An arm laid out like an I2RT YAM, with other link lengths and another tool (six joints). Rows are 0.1 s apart.
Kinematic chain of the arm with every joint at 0, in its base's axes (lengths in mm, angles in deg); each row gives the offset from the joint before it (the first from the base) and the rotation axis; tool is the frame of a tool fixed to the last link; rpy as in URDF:
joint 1: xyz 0 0 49.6 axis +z
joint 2: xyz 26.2 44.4 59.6 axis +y
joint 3: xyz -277.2 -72.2 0 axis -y
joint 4: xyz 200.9 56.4 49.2 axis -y
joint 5: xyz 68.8 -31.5 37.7 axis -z
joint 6: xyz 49.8 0 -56.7 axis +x
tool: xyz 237 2 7 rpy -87.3 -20.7 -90
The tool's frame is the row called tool.
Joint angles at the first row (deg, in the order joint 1, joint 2, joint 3, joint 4, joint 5, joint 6):
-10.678, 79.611, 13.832, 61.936, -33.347, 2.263
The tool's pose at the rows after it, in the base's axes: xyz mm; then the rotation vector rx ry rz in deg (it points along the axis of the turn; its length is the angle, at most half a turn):
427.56 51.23 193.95 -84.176 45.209 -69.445
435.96 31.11 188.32 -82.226 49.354 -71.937
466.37 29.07 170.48 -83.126 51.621 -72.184
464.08 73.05 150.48 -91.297 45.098 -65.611
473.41 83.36 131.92 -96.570 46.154 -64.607
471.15 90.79 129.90 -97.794 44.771 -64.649
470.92 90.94 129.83 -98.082 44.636 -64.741
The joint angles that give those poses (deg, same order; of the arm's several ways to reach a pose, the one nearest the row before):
-10.723, 79.108, 8.743, 69.850, -27.285, 4.270
-10.269, 83.227, 7.379, 75.584, -22.556, 5.548
-7.016, 93.177, 11.221, 80.006, -17.748, 5.215
-5.538, 91.060, 15.793, 67.901, -24.421, 0.021
-1.743, 90.393, 20.494, 57.772, -20.067, -2.934
-0.582, 90.106, 20.462, 57.110, -19.580, -4.139
-0.522, 89.847, 20.616, 56.546, -19.501, -4.437

